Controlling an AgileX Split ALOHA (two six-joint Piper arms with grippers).
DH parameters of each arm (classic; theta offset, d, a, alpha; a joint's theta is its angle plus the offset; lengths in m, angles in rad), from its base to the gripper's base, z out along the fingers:
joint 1: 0 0.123 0 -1.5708
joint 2: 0.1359 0 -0.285 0
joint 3: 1.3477 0 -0.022 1.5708
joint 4: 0 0.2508 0 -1.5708
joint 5: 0 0 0.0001 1.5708
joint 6: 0 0.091 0 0
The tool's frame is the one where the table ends.
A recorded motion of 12 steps. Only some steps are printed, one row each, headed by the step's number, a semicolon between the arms.
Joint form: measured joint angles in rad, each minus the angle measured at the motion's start. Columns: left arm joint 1, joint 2, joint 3, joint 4, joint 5, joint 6; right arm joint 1, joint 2, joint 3, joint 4, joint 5, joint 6.
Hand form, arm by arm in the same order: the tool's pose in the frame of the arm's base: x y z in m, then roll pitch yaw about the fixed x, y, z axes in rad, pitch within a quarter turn. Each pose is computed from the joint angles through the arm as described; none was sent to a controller.
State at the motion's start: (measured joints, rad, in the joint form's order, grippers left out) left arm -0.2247 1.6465 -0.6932 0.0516 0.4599 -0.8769; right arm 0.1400 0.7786 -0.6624 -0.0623 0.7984 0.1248
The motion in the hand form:
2: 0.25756 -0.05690 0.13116 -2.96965 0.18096 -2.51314; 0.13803 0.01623 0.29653 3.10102 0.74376 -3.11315
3: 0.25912 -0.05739 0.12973 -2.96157 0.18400 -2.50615; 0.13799 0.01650 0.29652 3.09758 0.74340 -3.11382
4: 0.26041 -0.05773 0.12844 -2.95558 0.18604 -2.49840; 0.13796 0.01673 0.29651 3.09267 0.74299 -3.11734
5: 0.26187 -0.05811 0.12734 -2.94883 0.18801 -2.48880; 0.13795 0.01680 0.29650 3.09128 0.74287 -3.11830
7: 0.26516 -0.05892 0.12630 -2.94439 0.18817 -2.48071; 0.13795 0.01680 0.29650 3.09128 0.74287 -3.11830
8: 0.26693 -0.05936 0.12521 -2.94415 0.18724 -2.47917; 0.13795 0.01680 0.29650 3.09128 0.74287 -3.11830
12: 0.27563 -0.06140 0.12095 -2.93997 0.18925 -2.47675; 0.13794 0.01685 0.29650 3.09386 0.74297 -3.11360
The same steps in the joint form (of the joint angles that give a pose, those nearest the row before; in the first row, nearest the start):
2: 0.0000 0.0232 -0.0007 -0.0015 -0.0253 -0.0034; 0.0000 0.0000 0.0000 0.0134 0.0000 -0.0086
3: 0.0000 0.0307 -0.0019 -0.0034 -0.0395 -0.0080; 0.0000 0.0000 0.0000 0.0176 0.0000 -0.0111
4: 0.0000 0.0374 -0.0031 -0.0035 -0.0507 -0.0153; 0.0000 0.0000 0.0000 0.0212 0.0000 -0.0109
5: 0.0000 0.0439 -0.0050 -0.0034 -0.0615 -0.0242; 0.0000 0.0000 0.0000 0.0222 0.0000 -0.0109
7: 0.0000 0.0560 -0.0159 -0.0045 -0.0661 -0.0310; 0.0000 0.0000 0.0000 0.0222 0.0000 -0.0109
8: 0.0000 0.0645 -0.0218 -0.0055 -0.0682 -0.0319; 0.0000 0.0000 0.0000 0.0222 0.0000 -0.0109
12: 0.0000 0.1011 -0.0506 -0.0055 -0.0805 -0.0339; 0.0000 0.0000 0.0000 0.0231 0.0000 -0.0150

